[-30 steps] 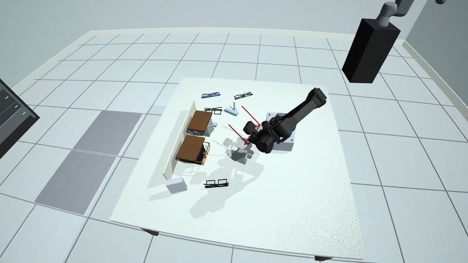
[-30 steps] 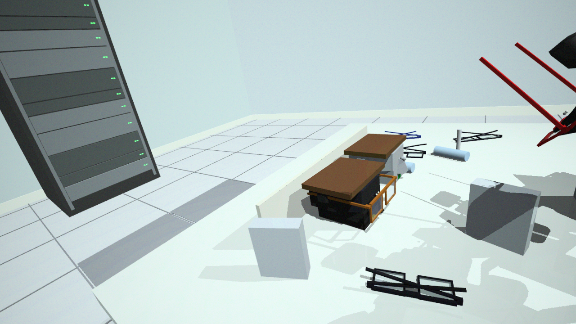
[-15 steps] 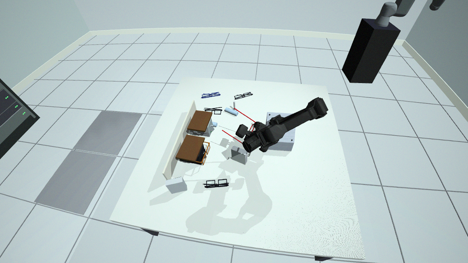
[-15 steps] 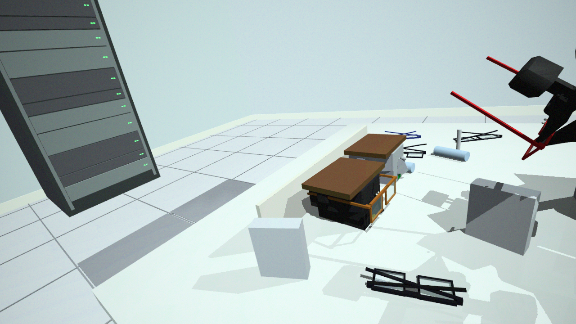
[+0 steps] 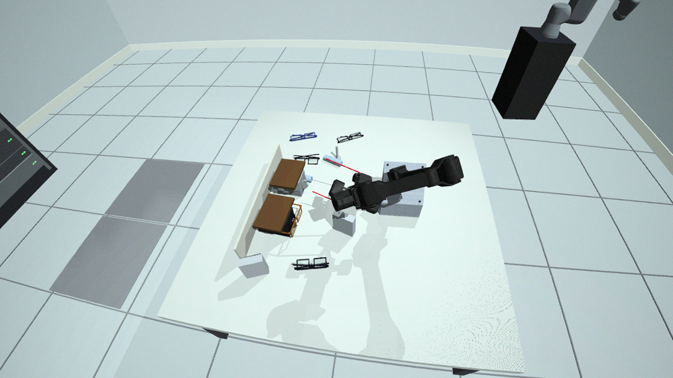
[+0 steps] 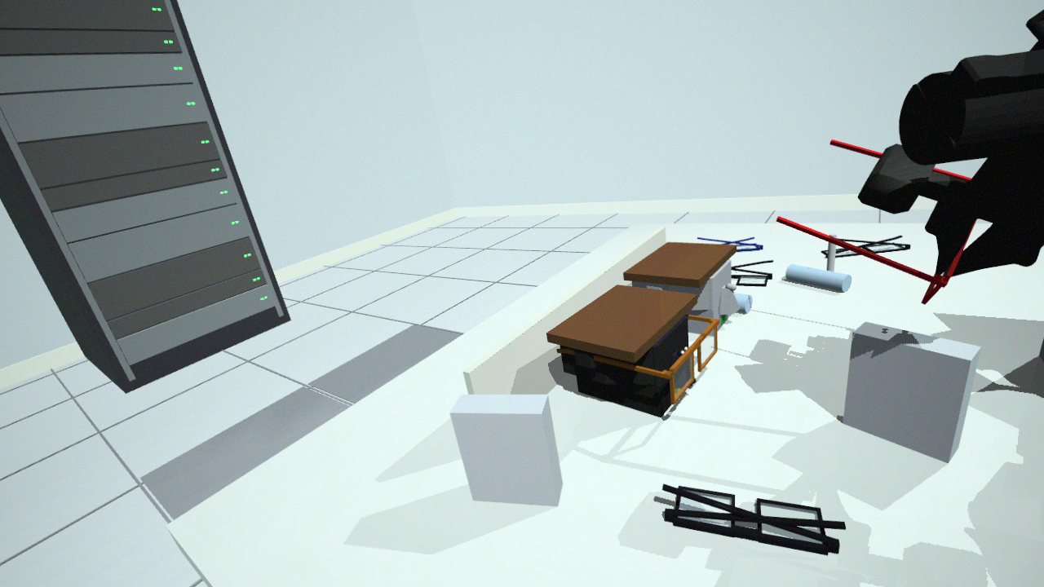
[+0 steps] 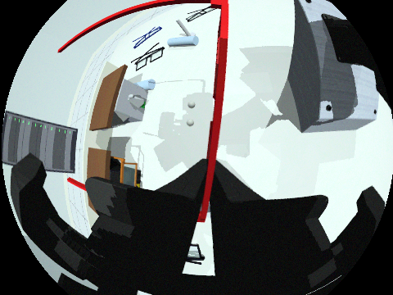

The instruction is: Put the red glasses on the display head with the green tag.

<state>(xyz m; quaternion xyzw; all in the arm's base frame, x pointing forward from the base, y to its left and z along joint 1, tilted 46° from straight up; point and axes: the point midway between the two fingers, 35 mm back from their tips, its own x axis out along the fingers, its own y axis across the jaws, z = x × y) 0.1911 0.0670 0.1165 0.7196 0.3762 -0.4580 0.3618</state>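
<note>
Now: gripper tip 260 mm short of the light grey head, 190 mm to the left of it and 100 mm above it. From my gripper tip the other things lie so: black head: 280 mm ahead, 100 mm below, 30 mm to the left; then grey post: 400 mm to the right, 140 mm below, 70 mm ahead; then low wall: 400 mm ahead, 110 mm below, 100 mm to the right.
</note>
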